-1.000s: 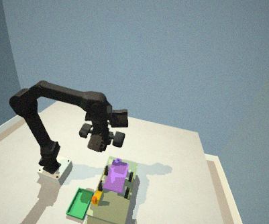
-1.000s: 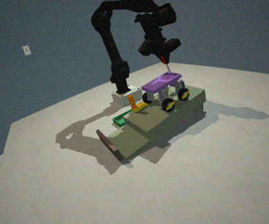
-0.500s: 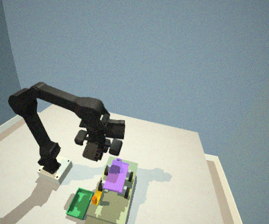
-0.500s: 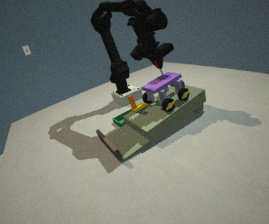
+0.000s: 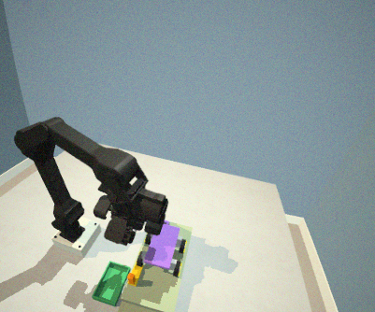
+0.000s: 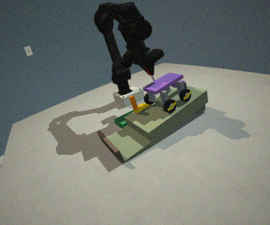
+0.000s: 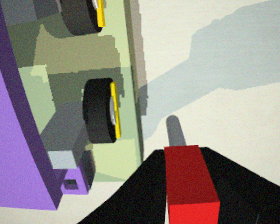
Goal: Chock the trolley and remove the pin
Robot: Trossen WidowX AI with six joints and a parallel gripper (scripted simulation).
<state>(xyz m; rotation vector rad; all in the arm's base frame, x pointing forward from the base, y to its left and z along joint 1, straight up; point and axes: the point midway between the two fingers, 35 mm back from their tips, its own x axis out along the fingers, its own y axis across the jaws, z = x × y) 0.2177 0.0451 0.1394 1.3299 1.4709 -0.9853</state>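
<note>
My gripper tip is 100 mm to the left of the yellow chock, 70 mm above it and 60 mm short of it. Also, from my gripper tip: trolley: 100 mm ahead, 50 mm below, 10 mm to the right; then pale green ramp: 110 mm below, 100 mm ahead, 20 mm to the right; then red-headed stop pin: right at my gripper tip.
</note>
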